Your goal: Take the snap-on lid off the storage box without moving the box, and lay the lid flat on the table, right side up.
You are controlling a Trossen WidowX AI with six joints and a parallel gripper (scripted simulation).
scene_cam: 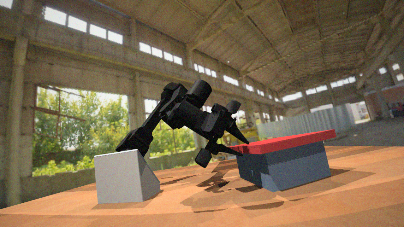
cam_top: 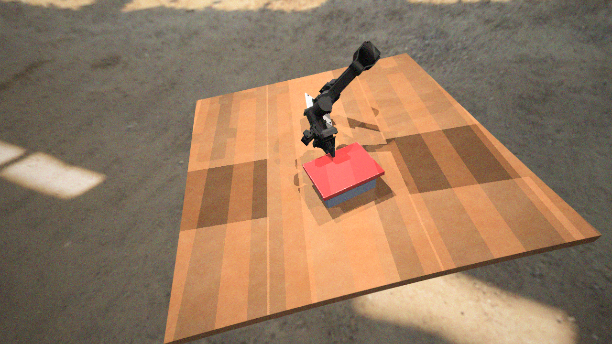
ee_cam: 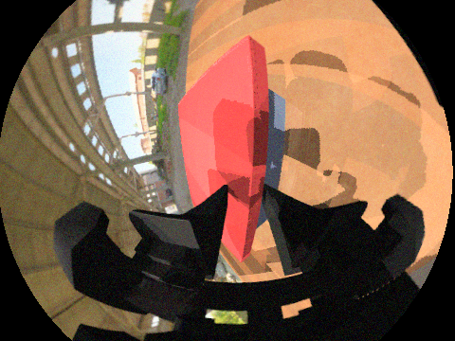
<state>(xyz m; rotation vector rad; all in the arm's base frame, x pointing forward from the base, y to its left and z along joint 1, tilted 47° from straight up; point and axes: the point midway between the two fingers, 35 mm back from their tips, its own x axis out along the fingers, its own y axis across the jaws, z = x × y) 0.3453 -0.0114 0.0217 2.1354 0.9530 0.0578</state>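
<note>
Right now my gripper tip is 7 cm short of the red lid, 2 cm to the right of it and 1 cm below it. From my gripper tip the other things lie so: storage box (7 cm ahead, 2 cm to the left, 4 cm below).
</note>
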